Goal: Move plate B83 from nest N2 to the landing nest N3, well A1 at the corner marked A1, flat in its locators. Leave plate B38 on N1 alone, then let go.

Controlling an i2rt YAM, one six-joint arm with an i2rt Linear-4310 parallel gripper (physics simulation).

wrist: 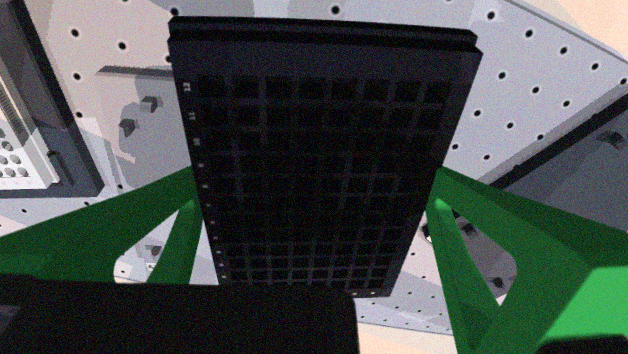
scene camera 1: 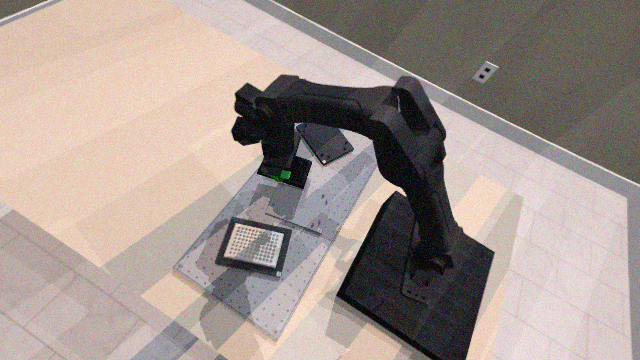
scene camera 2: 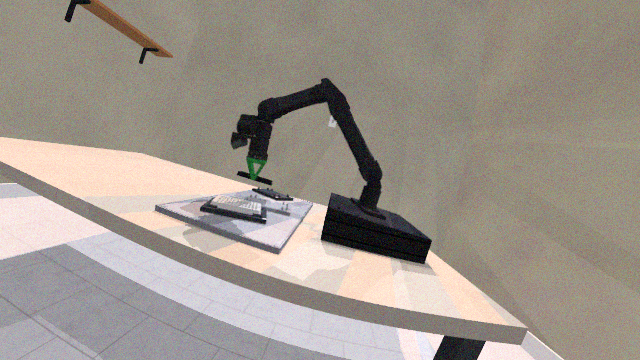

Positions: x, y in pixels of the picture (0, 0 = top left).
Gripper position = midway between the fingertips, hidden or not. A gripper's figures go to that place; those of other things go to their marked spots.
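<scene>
White well plate (scene camera 1: 249, 244), 71 cm from the lens. Gripper (scene camera 1: 282, 167), 72 cm from the lens.
</scene>
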